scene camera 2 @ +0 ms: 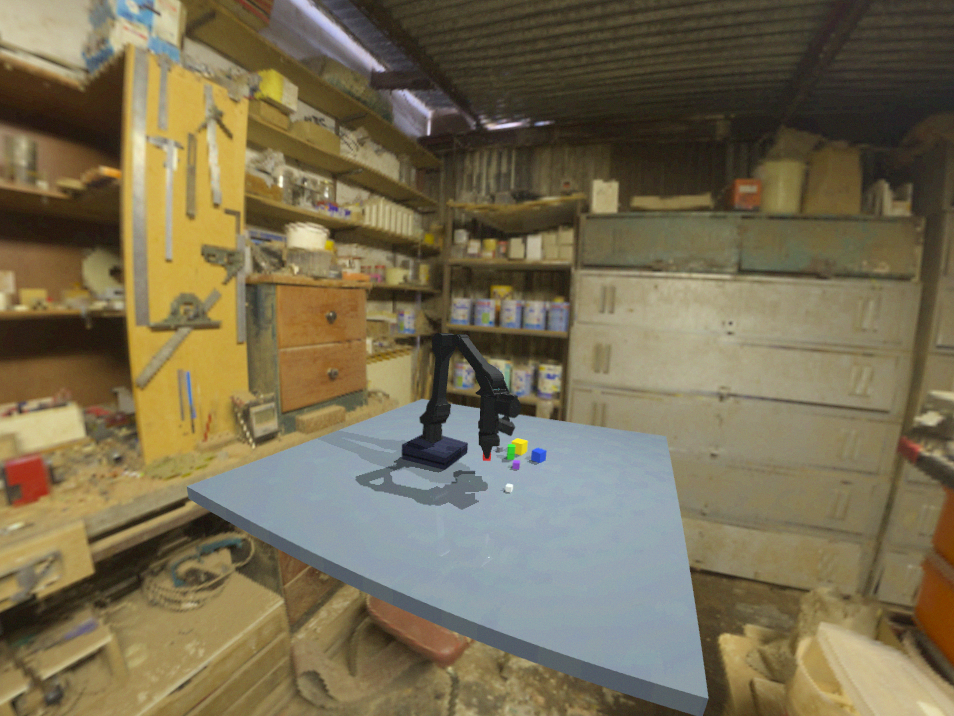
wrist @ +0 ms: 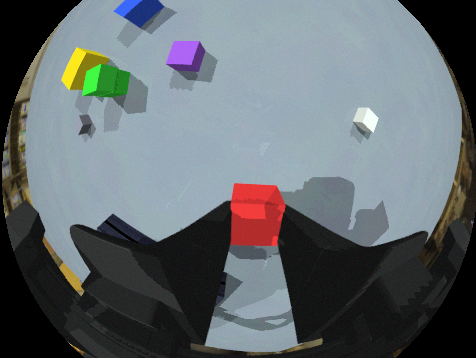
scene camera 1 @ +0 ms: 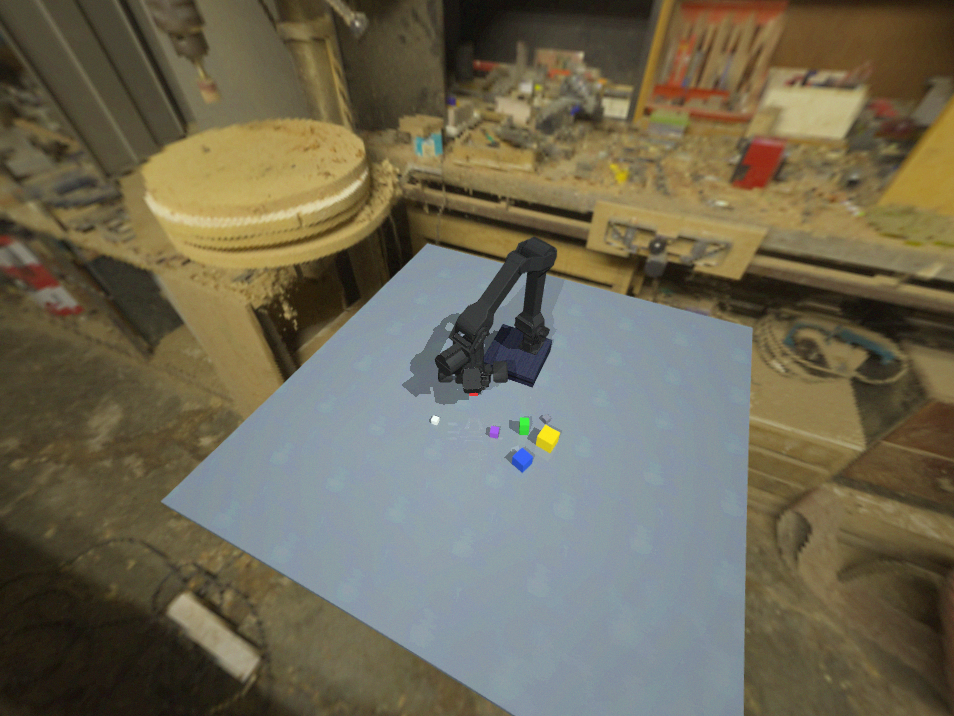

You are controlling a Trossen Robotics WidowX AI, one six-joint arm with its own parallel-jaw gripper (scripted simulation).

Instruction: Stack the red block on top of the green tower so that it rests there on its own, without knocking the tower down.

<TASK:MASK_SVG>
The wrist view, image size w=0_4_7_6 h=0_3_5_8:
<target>red block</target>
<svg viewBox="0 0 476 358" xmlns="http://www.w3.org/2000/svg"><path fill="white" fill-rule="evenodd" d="M234 183L230 200L231 211L233 211L230 244L255 245L255 247L259 247L259 245L275 245L277 247L278 235L281 232L282 216L286 207L278 186L274 186L274 184Z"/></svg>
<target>yellow block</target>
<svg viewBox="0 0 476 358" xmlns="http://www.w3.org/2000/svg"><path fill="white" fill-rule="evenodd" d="M76 47L72 58L70 58L68 65L66 65L68 67L66 67L61 81L65 83L69 90L84 90L86 71L101 65L101 63L106 65L110 58L97 53L97 51L78 49Z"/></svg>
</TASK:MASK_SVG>
